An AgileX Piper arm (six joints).
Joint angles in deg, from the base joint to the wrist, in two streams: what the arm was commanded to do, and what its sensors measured. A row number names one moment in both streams.
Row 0, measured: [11.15 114.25 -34.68 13.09 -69.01 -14.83]
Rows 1 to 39, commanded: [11.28 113.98 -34.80 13.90 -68.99 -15.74]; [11.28 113.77 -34.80 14.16 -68.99 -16.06]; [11.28 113.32 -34.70 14.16 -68.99 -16.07]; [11.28 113.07 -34.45 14.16 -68.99 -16.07]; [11.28 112.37 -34.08 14.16 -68.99 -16.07]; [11.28 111.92 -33.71 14.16 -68.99 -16.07]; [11.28 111.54 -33.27 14.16 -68.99 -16.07]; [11.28 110.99 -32.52 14.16 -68.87 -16.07]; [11.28 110.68 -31.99 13.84 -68.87 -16.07]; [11.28 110.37 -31.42 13.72 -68.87 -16.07]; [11.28 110.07 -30.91 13.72 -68.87 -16.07]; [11.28 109.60 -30.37 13.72 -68.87 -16.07]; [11.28 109.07 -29.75 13.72 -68.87 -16.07]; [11.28 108.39 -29.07 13.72 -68.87 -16.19]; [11.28 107.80 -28.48 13.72 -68.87 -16.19]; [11.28 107.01 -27.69 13.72 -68.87 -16.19]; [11.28 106.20 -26.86 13.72 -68.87 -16.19]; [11.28 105.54 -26.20 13.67 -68.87 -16.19]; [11.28 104.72 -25.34 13.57 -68.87 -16.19]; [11.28 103.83 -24.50 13.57 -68.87 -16.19]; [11.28 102.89 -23.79 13.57 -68.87 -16.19]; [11.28 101.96 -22.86 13.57 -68.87 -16.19]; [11.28 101.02 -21.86 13.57 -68.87 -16.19]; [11.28 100.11 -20.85 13.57 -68.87 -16.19]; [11.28 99.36 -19.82 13.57 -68.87 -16.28]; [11.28 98.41 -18.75 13.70 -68.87 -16.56]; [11.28 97.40 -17.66 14.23 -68.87 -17.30]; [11.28 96.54 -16.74 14.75 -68.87 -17.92]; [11.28 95.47 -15.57 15.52 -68.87 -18.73]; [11.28 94.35 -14.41 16.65 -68.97 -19.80]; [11.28 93.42 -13.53 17.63 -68.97 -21.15]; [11.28 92.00 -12.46 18.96 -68.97 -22.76]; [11.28 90.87 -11.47 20.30 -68.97 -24.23]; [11.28 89.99 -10.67 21.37 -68.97 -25.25]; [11.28 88.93 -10.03 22.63 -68.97 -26.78]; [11.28 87.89 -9.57 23.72 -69.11 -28.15]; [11.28 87.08 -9.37 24.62 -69.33 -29.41]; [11.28 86.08 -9.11 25.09 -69.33 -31.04]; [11.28 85.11 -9.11 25.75 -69.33 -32.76]
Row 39, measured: [11.15 88.73 -10.29 22.55 -68.90 -26.75]
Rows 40 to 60, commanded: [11.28 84.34 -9.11 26.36 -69.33 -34.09]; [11.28 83.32 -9.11 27.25 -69.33 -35.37]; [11.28 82.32 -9.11 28.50 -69.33 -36.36]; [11.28 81.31 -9.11 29.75 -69.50 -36.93]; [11.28 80.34 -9.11 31.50 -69.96 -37.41]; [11.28 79.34 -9.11 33.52 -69.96 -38.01]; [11.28 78.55 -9.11 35.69 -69.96 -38.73]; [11.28 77.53 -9.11 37.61 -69.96 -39.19]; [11.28 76.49 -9.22 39.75 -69.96 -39.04]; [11.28 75.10 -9.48 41.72 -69.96 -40.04]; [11.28 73.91 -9.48 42.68 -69.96 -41.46]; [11.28 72.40 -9.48 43.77 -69.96 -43.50]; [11.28 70.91 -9.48 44.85 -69.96 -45.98]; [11.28 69.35 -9.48 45.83 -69.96 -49.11]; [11.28 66.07 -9.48 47.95 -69.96 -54.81]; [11.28 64.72 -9.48 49.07 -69.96 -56.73]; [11.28 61.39 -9.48 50.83 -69.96 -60.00]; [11.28 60.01 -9.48 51.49 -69.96 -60.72]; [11.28 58.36 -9.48 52.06 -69.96 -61.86]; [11.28 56.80 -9.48 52.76 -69.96 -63.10]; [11.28 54.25 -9.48 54.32 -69.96 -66.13]
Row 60, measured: [11.15 60.85 -9.48 50.03 -69.23 -59.15]
